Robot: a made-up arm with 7 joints.
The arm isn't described. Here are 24 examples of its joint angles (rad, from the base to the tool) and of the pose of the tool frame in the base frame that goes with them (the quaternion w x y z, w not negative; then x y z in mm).
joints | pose
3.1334 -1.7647 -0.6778 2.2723 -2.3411 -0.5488 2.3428 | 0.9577 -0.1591 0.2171 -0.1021 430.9 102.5 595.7
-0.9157 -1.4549 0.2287 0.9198 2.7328 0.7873 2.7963 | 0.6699 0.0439 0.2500 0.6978 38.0 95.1 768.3
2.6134 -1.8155 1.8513 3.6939 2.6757 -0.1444 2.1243 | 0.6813 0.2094 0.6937 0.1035 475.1 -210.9 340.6
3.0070 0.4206 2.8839 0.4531 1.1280 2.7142 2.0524 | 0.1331 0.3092 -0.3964 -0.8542 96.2 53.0 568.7
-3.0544 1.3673 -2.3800 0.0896 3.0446 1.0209 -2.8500 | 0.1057 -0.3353 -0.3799 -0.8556 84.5 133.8 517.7
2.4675 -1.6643 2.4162 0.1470 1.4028 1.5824 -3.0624 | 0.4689 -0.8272 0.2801 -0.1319 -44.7 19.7 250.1
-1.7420 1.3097 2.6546 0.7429 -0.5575 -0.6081 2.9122 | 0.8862 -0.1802 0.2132 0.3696 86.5 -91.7 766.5
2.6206 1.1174 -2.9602 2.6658 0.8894 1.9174 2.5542 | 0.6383 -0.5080 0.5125 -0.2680 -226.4 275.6 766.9
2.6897 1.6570 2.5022 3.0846 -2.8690 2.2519 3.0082 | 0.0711 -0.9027 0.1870 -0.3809 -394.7 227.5 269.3
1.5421 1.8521 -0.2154 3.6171 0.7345 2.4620 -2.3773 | 0.3279 0.5050 -0.7639 0.2322 -65.9 405.9 262.5
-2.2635 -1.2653 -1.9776 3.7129 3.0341 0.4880 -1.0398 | 0.8646 0.1897 0.4517 0.1113 406.4 278.0 616.8
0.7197 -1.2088 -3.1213 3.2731 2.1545 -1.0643 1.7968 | 0.2604 0.6682 -0.3971 -0.5727 -391.1 -206.7 514.1
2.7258 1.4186 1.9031 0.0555 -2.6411 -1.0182 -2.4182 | 0.7284 -0.3807 0.5680 -0.0425 -28.5 27.1 474.1
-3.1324 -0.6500 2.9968 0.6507 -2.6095 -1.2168 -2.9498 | 0.0930 -0.7547 0.3551 0.5437 145.5 44.3 393.5
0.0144 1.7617 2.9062 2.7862 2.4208 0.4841 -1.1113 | 0.6098 0.4775 0.5802 0.2522 586.3 56.2 434.6
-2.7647 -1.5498 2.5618 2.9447 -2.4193 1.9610 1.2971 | 0.7146 -0.0034 -0.1391 0.6856 494.7 142.3 489.6
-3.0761 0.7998 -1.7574 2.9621 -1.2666 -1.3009 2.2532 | 0.5018 0.3291 -0.7887 -0.1336 -378.9 0.4 626.0
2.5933 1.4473 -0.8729 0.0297 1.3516 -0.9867 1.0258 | 0.1141 -0.5292 -0.0842 -0.8366 55.9 181.8 419.6
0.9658 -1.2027 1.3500 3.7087 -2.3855 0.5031 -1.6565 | 0.3793 0.4623 -0.3391 0.7262 -161.9 -488.4 549.8
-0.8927 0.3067 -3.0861 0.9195 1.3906 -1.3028 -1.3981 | 0.2980 -0.5457 -0.3972 -0.6750 -22.9 189.7 673.2
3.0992 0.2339 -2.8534 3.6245 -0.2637 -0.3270 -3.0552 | 0.8689 0.0340 -0.4930 0.0280 -298.6 -19.5 775.8
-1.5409 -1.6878 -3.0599 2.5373 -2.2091 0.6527 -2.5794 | 0.5536 -0.7986 0.0905 -0.2181 -33.5 521.9 137.7
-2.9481 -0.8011 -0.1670 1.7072 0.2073 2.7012 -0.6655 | 0.0571 -0.4452 0.8834 -0.1347 -6.2 12.6 710.4
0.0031 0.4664 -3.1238 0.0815 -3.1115 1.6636 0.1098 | 0.0478 0.4475 -0.0295 -0.8925 -216.1 -1.6 497.6
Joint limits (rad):
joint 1: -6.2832..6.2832
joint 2: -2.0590..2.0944
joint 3: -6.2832..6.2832
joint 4: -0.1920..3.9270
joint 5: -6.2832..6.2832
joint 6: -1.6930..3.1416
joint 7: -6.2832..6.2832
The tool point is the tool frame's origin. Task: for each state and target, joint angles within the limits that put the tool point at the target. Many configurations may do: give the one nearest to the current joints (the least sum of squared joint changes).
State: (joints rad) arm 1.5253 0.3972 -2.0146 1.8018 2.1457 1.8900 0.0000
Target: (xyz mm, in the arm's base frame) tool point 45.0 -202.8 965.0
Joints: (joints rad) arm 1.1254 -0.1472 -2.2734 2.6207 2.5856 0.9901 0.0000
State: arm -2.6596 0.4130 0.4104 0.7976 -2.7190 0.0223 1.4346
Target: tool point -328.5 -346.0 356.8
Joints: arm -2.6369 0.7692 0.3501 1.5887 -2.6892 0.4639 1.4346
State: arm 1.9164 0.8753 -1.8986 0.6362 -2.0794 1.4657 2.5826
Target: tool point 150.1 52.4 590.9
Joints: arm 2.1996 1.2797 -2.0271 0.3074 -1.8982 1.6809 2.5826
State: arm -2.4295 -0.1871 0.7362 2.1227 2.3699 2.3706 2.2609
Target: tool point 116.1 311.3 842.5
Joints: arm -1.6708 -0.6480 0.7964 2.5625 2.6624 1.9256 2.2609
